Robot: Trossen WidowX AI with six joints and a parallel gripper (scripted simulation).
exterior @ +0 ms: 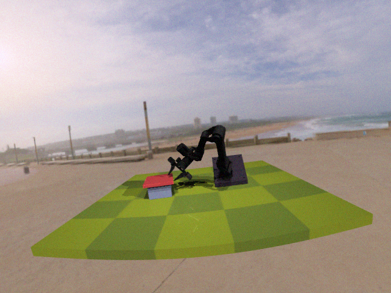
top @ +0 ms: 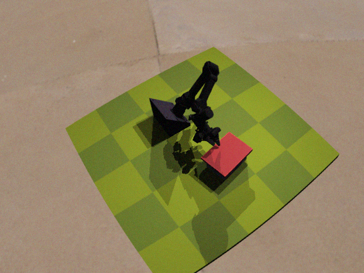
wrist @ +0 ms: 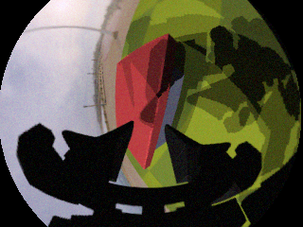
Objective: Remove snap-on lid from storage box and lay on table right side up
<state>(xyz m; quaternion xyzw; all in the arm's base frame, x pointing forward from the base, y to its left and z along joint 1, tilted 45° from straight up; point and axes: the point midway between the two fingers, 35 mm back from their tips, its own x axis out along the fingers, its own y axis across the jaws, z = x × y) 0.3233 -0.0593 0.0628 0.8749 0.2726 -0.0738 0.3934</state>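
My gripper tip is 70 mm short of the red lid. The rest, counted from my gripper tip: grey-blue storage box (70 mm ahead, 40 mm below).
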